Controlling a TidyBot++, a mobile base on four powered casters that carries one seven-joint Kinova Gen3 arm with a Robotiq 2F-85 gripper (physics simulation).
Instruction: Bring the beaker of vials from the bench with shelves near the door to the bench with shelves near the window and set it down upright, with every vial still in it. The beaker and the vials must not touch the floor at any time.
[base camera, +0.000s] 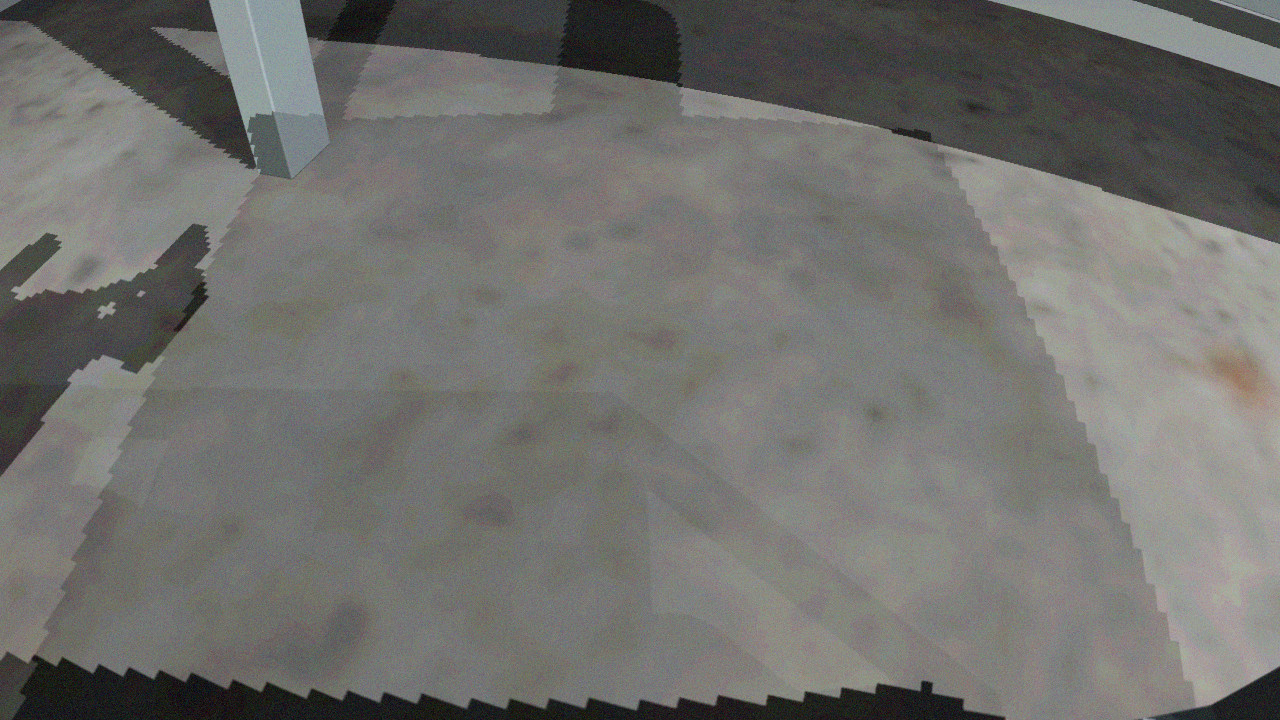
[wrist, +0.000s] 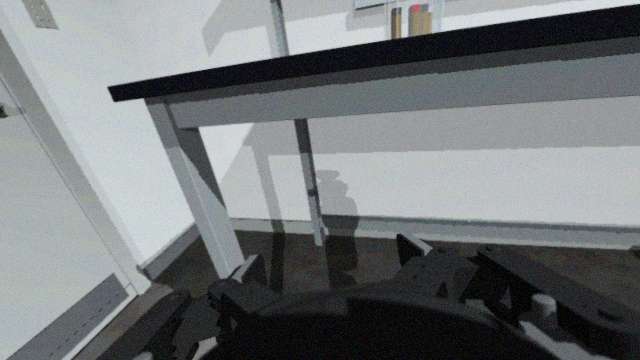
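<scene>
The clear beaker (wrist: 437, 18) with vials stands upright on the bench, near the top of the wrist view, right of centre. Brown vials, one with a red cap, show in it; its top is cut off. The bench (wrist: 350, 60) has a black top and a grey frame and stands in front of the gripper. My gripper (wrist: 331, 259) is open, with its fingertips apart and no object between them. It is below the level of the bench top and short of the bench. The beaker does not show in the base camera view.
A bench leg (base camera: 273, 89) (wrist: 200, 200) stands at the upper left of the base camera view and left of centre in the wrist view. A rear post (wrist: 310, 180) stands behind it. A door (wrist: 45, 200) is at the left. A white wall (wrist: 450, 185) is behind the bench.
</scene>
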